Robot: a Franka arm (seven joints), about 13 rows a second.
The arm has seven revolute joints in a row. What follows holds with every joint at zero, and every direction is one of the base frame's. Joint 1 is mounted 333 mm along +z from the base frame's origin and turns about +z. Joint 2 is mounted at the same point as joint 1 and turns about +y. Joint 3 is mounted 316 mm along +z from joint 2 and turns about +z. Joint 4 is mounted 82.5 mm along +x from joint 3 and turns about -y. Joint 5 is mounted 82.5 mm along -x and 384 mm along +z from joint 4 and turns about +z. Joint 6 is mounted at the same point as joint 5 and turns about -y. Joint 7 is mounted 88 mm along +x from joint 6 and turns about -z. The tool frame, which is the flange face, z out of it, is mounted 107 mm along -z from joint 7; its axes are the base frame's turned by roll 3.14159, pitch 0 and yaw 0 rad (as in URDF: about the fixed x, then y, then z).
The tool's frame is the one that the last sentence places.
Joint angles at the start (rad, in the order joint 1, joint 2, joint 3, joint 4, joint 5, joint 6, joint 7):
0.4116 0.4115 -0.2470 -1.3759 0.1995 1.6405 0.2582
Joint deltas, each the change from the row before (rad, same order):
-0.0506 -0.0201 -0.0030 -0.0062 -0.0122 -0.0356 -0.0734
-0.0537 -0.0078 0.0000 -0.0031 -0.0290 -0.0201 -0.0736
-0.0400 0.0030 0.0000 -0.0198 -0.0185 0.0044 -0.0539
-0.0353 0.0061 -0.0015 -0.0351 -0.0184 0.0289 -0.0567
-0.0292 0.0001 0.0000 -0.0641 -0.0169 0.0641 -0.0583
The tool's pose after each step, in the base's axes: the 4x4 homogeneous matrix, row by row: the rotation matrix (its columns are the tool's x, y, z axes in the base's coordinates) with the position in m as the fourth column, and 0 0 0 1 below. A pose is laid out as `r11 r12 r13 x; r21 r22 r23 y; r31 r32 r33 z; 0 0 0 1`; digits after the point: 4 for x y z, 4 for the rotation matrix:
0.9824 -0.0890 -0.1644 0.6473; -0.0778 -0.9943 0.0731 0.1181; -0.1700 -0.0590 -0.9837 0.4834; 0 0 0 1
0.9826 -0.0641 -0.1745 0.6489; -0.0555 -0.9970 0.0540 0.0796; -0.1774 -0.0434 -0.9832 0.4854; 0 0 0 1
0.9805 -0.0502 -0.1899 0.6503; -0.0431 -0.9982 0.0414 0.0508; -0.1916 -0.0324 -0.9809 0.4746; 0 0 0 1
0.9792 -0.0317 -0.2003 0.6515; -0.0266 -0.9993 0.0280 0.0236; -0.2010 -0.0221 -0.9793 0.4566; 0 0 0 1
0.9797 -0.0061 -0.2001 0.6499; -0.0028 -0.9999 0.0165 -0.0001; -0.2002 -0.0156 -0.9796 0.4315; 0 0 0 1

